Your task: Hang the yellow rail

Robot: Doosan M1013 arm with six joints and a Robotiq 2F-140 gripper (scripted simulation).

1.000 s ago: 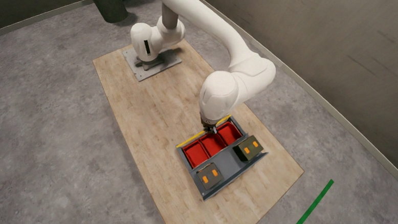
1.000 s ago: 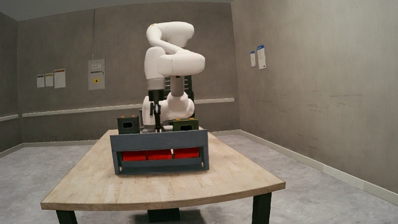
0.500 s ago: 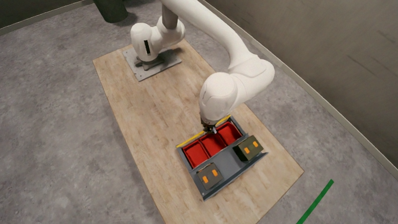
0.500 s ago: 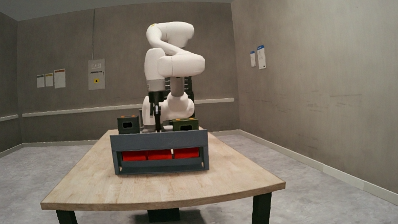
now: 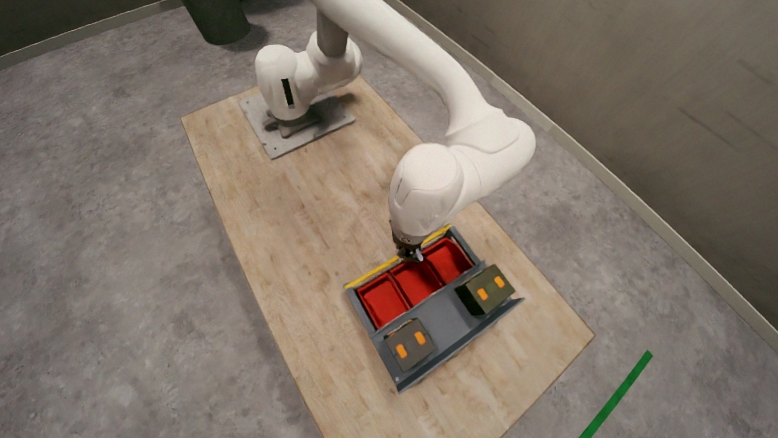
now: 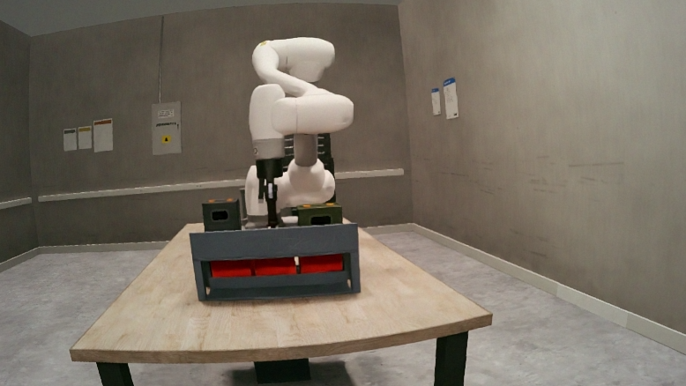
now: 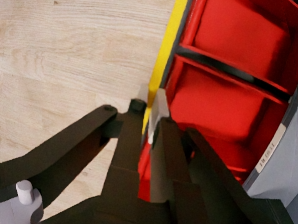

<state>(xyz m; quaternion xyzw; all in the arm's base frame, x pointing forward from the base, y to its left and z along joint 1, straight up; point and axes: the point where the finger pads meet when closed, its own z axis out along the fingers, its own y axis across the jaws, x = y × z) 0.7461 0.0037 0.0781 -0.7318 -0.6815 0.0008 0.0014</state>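
Now: the yellow rail 30 mm below my hand. The rest, counted from my hand: dark box (190 mm ahead, 130 mm to the right, 70 mm above).
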